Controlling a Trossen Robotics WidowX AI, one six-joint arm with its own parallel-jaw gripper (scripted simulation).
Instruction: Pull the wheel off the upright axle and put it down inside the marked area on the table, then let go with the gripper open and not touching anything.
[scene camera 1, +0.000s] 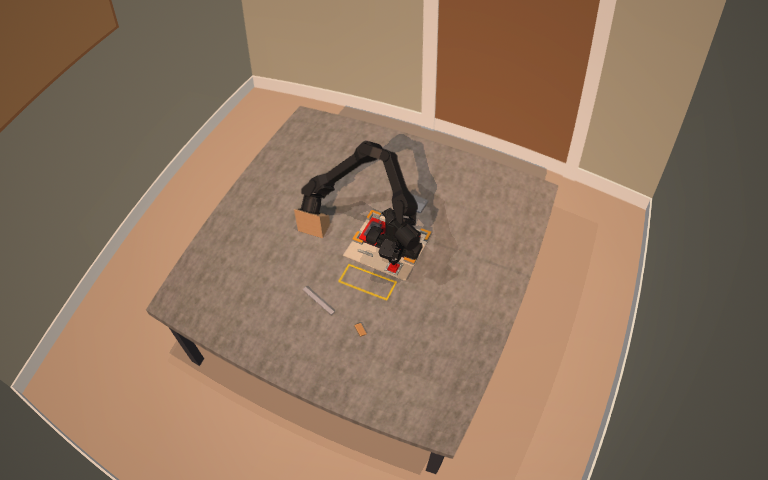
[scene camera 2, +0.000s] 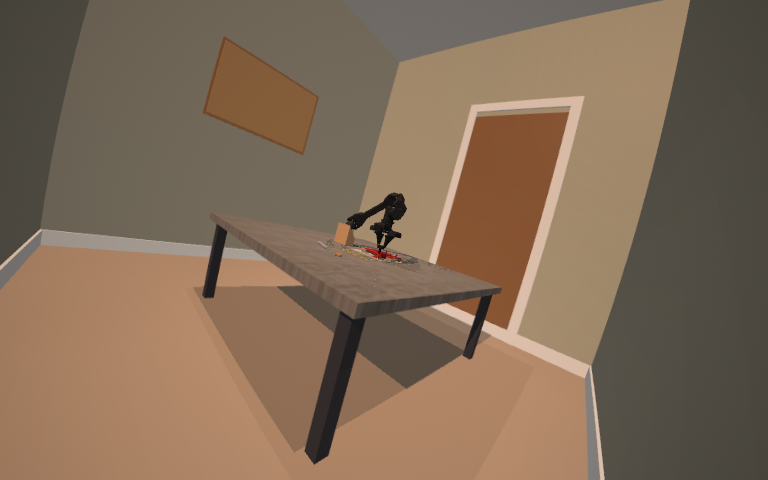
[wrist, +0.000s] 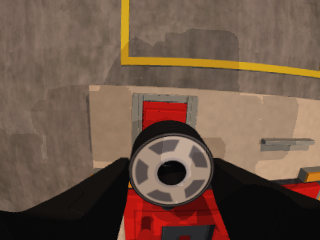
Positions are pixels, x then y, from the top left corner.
Labels:
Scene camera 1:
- my gripper: 394, 257
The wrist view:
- my gripper: 170, 166
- wheel: 169, 140, held by my gripper

